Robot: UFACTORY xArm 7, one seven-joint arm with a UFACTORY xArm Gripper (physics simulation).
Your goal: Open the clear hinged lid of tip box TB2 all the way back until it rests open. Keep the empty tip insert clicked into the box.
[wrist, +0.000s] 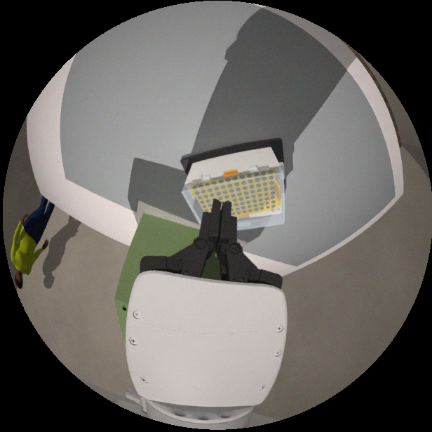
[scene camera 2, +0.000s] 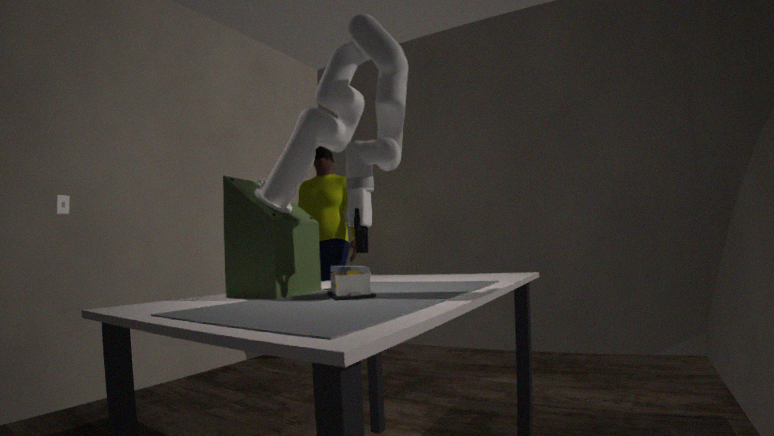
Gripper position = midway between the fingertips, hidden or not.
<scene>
I see my gripper (scene camera 2: 362, 252), a clear lid (wrist: 257, 199) and a grey mat (scene camera 2: 316, 315).
My gripper shows as well in the wrist view (wrist: 219, 210).
</scene>
